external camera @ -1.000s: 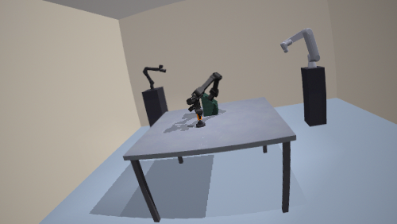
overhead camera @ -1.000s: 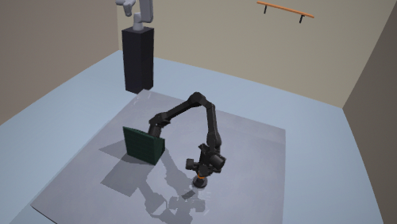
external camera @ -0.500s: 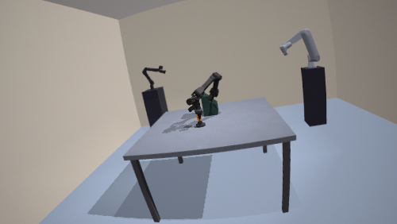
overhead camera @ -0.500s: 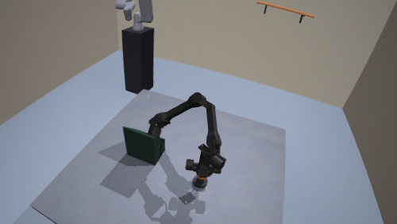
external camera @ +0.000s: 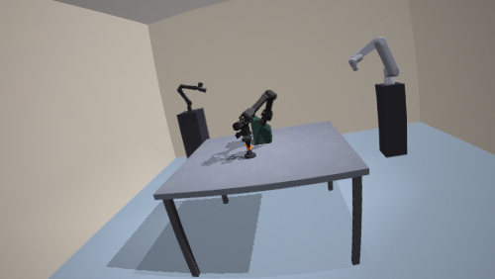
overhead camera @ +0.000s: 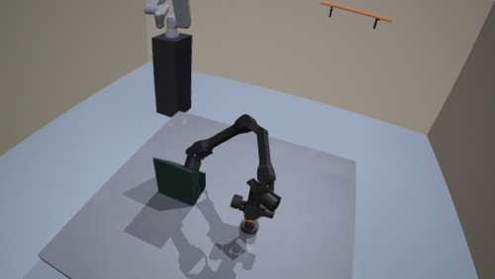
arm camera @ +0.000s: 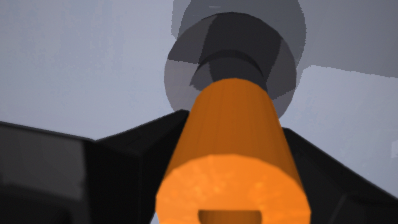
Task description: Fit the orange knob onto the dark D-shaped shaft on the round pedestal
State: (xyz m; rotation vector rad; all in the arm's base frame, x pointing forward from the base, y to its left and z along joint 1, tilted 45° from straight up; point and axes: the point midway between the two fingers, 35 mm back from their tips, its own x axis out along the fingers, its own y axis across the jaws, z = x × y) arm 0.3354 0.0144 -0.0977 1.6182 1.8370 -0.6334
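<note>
My gripper tip is 40 mm above the pedestal. Also, from my gripper tip: orange knob: 20 mm above.
</note>
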